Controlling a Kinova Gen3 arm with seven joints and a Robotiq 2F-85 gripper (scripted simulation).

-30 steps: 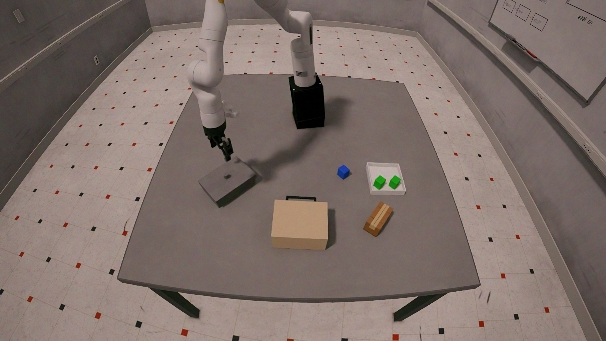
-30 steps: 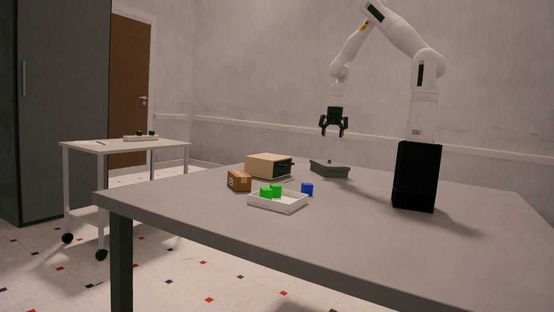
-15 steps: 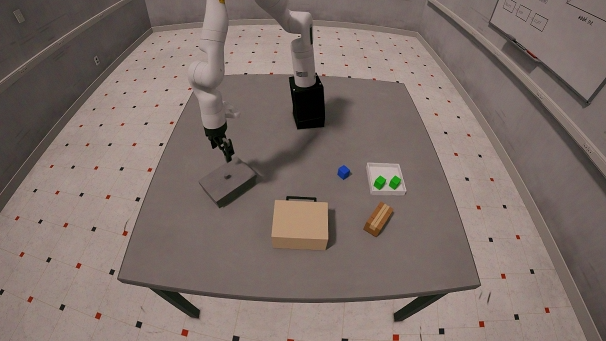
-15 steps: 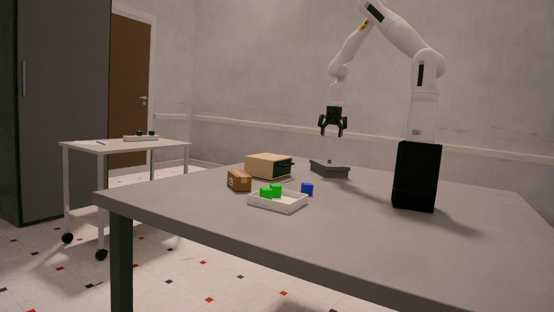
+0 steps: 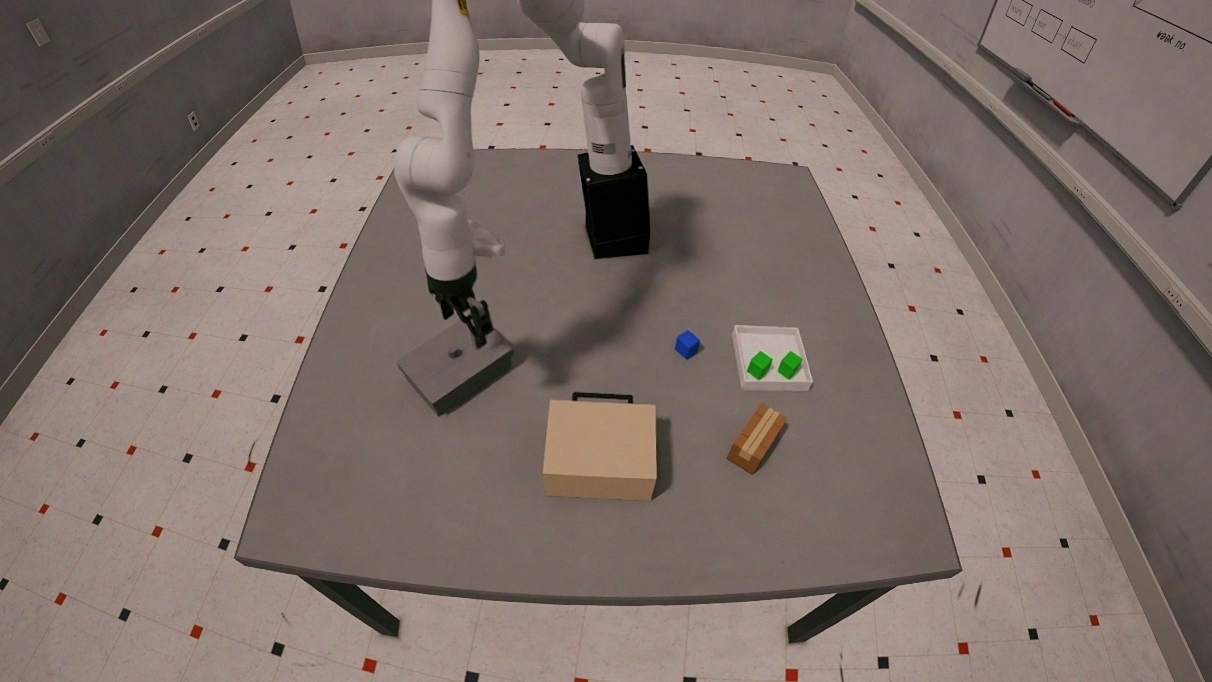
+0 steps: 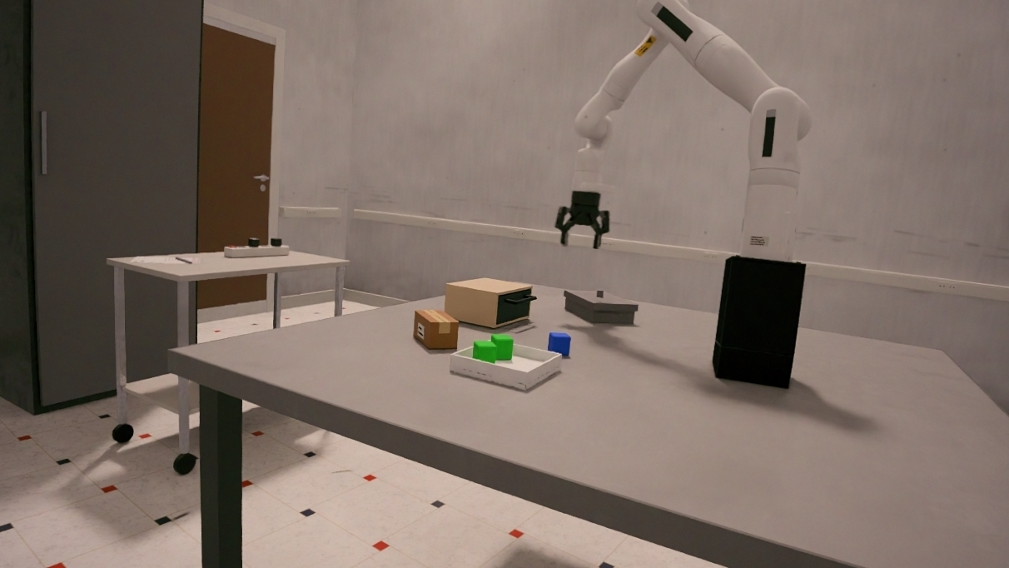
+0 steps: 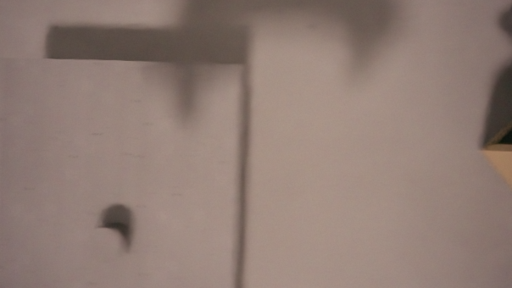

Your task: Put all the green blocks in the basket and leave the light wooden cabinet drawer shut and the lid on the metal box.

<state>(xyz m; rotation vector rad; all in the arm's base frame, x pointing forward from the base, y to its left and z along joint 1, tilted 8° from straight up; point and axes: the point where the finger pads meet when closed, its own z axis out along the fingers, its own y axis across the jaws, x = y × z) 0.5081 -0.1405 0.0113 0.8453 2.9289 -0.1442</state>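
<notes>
The brown cardboard box lies 52 cm to the left of my hand, 15 cm below it and 1 cm behind it. The rest, counted from my hand: metal box (16 cm below, 6 cm to the right, 4 cm behind); lid (14 cm below, 6 cm to the right, 4 cm behind); drawer (25 cm to the left, 15 cm below, 6 cm ahead).
</notes>
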